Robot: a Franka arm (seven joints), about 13 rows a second.
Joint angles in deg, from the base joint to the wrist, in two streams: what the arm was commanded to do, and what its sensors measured. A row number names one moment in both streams.
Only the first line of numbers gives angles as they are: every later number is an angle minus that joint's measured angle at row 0.
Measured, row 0:
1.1 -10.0 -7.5 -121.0 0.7 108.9 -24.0
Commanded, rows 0 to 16:
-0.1 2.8 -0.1 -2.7 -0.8 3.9 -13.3
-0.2 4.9 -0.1 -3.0 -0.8 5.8 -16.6
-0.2 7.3 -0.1 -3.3 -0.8 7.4 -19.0
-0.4 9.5 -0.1 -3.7 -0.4 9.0 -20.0
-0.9 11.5 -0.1 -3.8 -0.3 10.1 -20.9
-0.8 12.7 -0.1 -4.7 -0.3 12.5 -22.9
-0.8 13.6 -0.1 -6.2 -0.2 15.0 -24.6
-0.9 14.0 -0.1 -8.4 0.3 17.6 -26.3
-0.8 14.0 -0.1 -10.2 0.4 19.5 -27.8
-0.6 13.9 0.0 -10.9 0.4 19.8 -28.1
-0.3 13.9 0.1 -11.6 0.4 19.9 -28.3
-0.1 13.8 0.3 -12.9 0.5 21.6 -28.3
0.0 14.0 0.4 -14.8 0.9 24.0 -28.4
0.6 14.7 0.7 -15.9 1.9 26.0 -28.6
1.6 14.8 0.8 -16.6 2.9 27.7 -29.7
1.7 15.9 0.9 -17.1 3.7 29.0 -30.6
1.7 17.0 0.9 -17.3 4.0 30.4 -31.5
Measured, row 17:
1.2 15.8 1.1 -16.1 2.0 27.3 -28.7
